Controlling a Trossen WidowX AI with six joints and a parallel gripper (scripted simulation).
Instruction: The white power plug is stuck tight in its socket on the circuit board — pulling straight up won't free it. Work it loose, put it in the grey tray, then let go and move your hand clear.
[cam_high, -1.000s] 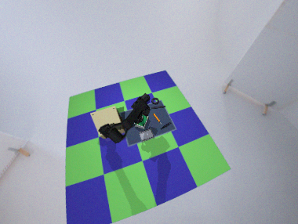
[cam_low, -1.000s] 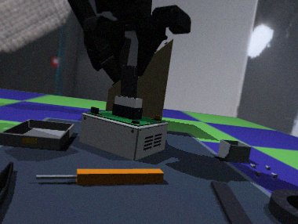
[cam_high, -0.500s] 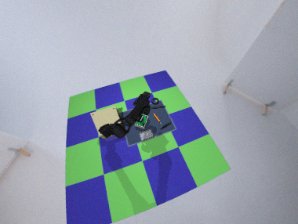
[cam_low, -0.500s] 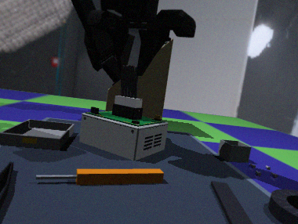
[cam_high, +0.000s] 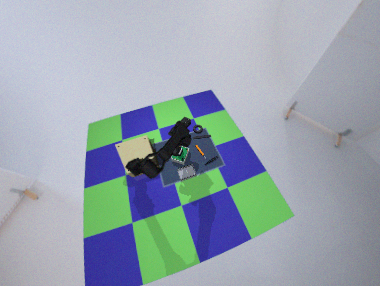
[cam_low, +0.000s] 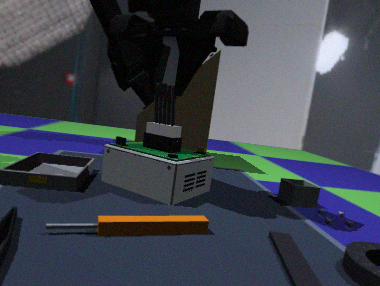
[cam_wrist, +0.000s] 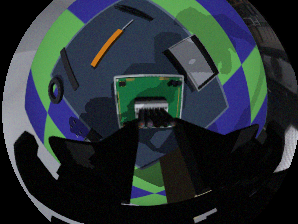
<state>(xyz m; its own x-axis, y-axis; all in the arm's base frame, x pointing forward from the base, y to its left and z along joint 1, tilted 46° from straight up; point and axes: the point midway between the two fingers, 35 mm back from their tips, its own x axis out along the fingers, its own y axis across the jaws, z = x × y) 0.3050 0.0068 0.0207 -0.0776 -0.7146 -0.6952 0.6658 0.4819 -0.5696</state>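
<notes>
The white power plug lies 40 mm below my gripper tip. The rest, counted from my gripper tip: black bar (220 mm ahead, 90 mm to the left, 130 mm below); dark mat (50 mm ahead, 130 mm below).
</notes>
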